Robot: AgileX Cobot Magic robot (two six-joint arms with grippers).
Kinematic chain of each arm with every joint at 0, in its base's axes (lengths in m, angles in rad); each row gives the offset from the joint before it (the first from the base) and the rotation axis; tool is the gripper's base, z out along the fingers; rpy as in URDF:
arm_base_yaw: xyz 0 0 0.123 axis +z
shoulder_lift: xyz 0 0 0 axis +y
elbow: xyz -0.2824 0 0.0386 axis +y
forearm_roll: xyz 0.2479 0 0.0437 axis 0.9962 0 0.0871
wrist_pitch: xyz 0 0 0 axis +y
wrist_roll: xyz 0.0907 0 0.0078 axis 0.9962 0 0.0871
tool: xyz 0 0 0 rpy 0 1.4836 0
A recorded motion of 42 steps. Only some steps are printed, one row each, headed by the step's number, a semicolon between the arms.
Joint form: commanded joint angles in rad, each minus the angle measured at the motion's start. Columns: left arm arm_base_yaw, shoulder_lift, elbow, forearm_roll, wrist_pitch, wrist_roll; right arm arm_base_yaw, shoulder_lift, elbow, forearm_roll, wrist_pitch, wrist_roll.
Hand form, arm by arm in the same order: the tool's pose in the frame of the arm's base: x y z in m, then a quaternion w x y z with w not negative. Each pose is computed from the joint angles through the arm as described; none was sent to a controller.
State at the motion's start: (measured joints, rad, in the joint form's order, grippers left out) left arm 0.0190 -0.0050 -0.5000 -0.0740 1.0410 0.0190; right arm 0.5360 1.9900 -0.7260 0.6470 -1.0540 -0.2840
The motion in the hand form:
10: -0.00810 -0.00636 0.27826 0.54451 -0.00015 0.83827 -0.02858; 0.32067 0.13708 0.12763 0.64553 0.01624 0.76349 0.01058
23: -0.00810 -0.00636 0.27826 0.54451 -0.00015 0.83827 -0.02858; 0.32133 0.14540 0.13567 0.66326 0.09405 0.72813 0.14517
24: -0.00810 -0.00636 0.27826 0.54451 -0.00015 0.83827 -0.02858; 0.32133 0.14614 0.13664 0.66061 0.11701 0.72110 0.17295
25: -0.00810 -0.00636 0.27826 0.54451 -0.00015 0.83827 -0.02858; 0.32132 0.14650 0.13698 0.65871 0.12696 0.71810 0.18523
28: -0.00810 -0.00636 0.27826 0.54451 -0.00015 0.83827 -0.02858; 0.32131 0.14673 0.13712 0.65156 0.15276 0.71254 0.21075
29: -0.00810 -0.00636 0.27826 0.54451 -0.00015 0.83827 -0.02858; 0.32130 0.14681 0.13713 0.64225 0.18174 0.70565 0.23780
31: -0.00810 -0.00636 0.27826 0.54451 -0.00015 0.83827 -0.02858; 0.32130 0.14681 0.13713 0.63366 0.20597 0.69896 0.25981
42: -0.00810 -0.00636 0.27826 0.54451 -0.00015 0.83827 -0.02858; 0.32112 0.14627 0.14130 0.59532 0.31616 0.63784 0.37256
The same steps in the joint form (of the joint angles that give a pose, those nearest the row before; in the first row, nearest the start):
10: 0.0030 -0.0260 0.0040 -0.0050 -0.0070 -0.0010; 0.0010 0.0010 -0.0090 -0.0270 -0.0120 0.0890
23: 0.0030 -0.0260 0.0040 -0.0050 -0.0070 -0.0010; 0.0010 0.0010 -0.0090 -0.1480 -0.0800 0.4390
24: 0.0030 -0.0260 0.0040 -0.0050 -0.0070 -0.0010; 0.0010 0.0010 -0.0090 -0.1590 -0.0890 0.5160
25: 0.0030 -0.0260 0.0040 -0.0050 -0.0070 -0.0010; 0.0010 0.0010 -0.0090 -0.1640 -0.0920 0.5500
28: 0.0030 -0.0260 0.0040 -0.0050 -0.0070 -0.0010; 0.0010 0.0010 -0.0090 -0.1670 -0.0930 0.6260
29: 0.0030 -0.0260 0.0040 -0.0050 -0.0070 -0.0010; 0.0010 0.0010 -0.0090 -0.1680 -0.0930 0.7090
31: 0.0030 -0.0260 0.0040 -0.0050 -0.0070 -0.0010; 0.0010 0.0010 -0.0090 -0.1680 -0.0930 0.7780
42: 0.0030 -0.0260 0.0040 -0.0050 -0.0070 -0.0010; 0.0010 0.0010 -0.0070 -0.1740 -0.1430 1.1250

